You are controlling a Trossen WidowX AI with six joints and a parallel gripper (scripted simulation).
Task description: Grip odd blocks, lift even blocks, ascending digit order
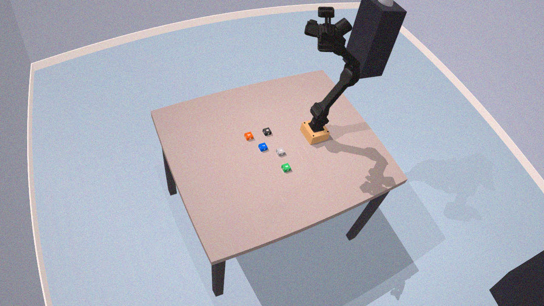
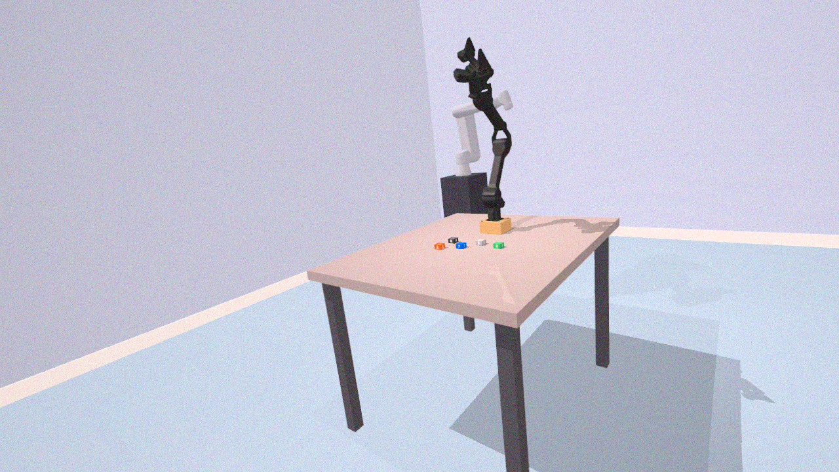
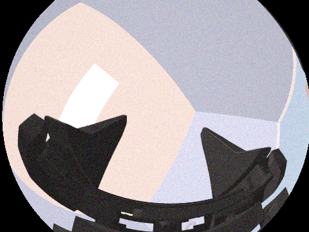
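The black block lies 3 cm ahead of my gripper tip, 16 cm to the right of it and 76 cm below it. The rest, counted from my gripper tip: grey block (2 cm ahead, 2 cm to the right, 76 cm below); then green block (4 cm ahead, 7 cm to the left, 76 cm below); then blue block (9 cm ahead, 7 cm to the right, 76 cm below).
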